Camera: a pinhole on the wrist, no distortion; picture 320 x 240 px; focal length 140.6 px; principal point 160.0 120.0 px. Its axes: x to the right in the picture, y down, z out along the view. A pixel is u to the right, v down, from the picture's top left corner.
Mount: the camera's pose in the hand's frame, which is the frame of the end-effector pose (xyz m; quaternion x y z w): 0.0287 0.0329 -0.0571 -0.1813 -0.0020 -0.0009 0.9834
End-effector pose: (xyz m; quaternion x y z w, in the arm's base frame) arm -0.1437 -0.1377 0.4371 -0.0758 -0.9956 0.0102 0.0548
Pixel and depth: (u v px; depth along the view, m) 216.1 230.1 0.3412
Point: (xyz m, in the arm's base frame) -0.2630 0.2846 0.2773
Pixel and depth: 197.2 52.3 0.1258
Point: -0.2099 -0.1085 0.3614
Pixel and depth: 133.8 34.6 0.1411
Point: -0.1565 -0.1356 0.3327
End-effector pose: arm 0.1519 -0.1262 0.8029 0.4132 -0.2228 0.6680 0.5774
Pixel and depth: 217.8 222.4 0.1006
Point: 0.0246 -0.1257 0.8902
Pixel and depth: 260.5 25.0 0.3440
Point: 0.3159 -0.2213 1.2073
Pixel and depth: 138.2 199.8 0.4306
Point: -0.1689 -0.4459 0.9899
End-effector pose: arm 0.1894 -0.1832 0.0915 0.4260 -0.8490 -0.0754 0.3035
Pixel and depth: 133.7 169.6 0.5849
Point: -0.3083 0.0977 -0.1118
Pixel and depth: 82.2 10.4 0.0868
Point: 0.1701 -0.1738 0.0443
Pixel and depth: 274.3 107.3 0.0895
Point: 0.0876 -0.2291 0.1353
